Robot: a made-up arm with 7 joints.
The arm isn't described. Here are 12 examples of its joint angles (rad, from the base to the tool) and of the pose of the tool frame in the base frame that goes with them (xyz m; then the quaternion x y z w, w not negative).
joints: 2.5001 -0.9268 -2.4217 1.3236 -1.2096 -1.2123 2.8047
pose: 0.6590 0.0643 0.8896 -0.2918 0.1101 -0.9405 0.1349
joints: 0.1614 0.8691 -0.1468 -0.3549 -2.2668 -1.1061 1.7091
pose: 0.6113 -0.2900 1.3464 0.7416 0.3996 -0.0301 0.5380
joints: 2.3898 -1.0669 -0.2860 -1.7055 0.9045 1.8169 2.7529
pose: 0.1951 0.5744 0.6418 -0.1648 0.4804 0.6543 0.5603
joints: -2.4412 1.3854 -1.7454 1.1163 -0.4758 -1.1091 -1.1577
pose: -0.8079 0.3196 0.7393 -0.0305 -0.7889 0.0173 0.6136
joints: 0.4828 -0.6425 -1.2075 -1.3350 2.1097 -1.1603 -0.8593
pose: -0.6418 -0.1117 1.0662 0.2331 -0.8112 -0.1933 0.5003
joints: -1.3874 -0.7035 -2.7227 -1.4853 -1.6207 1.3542 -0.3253
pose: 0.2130 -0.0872 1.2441 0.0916 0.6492 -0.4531 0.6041
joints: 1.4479 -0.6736 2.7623 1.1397 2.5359 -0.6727 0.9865
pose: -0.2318 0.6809 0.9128 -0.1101 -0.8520 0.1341 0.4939
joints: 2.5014 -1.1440 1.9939 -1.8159 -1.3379 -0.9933 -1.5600
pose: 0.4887 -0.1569 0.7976 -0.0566 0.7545 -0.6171 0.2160
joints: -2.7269 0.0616 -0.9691 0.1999 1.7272 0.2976 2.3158
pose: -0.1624 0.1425 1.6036 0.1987 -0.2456 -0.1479 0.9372
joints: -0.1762 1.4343 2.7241 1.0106 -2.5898 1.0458 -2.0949
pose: 0.7958 -0.0050 1.0193 0.7665 0.3793 0.4783 0.1998
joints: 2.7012 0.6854 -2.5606 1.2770 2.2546 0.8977 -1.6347
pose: -0.1497 -0.3893 1.3498 0.6265 0.0822 -0.4400 0.6380
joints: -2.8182 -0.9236 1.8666 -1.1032 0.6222 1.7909 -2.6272
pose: 0.4518 -0.4783 1.0159 -0.6801 0.0104 -0.6245 0.3839
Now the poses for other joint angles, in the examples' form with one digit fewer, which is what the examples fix.
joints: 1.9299 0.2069 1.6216 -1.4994 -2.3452 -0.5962 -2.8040
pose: 0.385 -0.237 1.242 0.548 0.428 0.634 0.339
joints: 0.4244 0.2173 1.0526 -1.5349 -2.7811 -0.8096 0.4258
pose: -0.048 0.369 1.279 -0.065 0.203 0.459 0.863
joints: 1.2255 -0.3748 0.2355 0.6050 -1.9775 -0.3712 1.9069
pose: -0.195 0.046 1.560 0.460 -0.180 -0.615 0.615
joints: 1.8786 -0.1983 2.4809 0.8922 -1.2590 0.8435 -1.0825
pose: -0.124 0.417 1.366 0.325 -0.726 -0.346 0.498
